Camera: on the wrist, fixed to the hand. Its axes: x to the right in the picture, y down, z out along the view.
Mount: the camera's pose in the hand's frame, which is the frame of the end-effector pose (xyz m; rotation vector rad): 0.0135 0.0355 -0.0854 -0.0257 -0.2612 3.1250
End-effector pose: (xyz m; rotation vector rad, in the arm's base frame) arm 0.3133 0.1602 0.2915 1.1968 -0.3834 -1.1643
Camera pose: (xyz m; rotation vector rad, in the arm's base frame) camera 0.4017 0.1899 0.2850 -0.5195 -1.3927 1.4630
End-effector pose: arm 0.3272 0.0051 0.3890 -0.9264 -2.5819 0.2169
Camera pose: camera 0.3730 0.0423 0.4615 2.6155 -0.8871 -0.6106
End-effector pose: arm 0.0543 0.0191 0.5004 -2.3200 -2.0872 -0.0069
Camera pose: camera 0.0919 0.0272 0.5856 2.0249 -2.2346 -0.2024
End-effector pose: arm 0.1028 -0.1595 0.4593 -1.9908 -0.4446 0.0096
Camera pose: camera 0.1434 -0.2431 0.4695 0.5918 -2.4264 -1.8228
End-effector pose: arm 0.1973 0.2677 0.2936 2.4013 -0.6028 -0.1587
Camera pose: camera 0.2179 0.2856 0.3830 -0.7133 -2.8620 0.7461
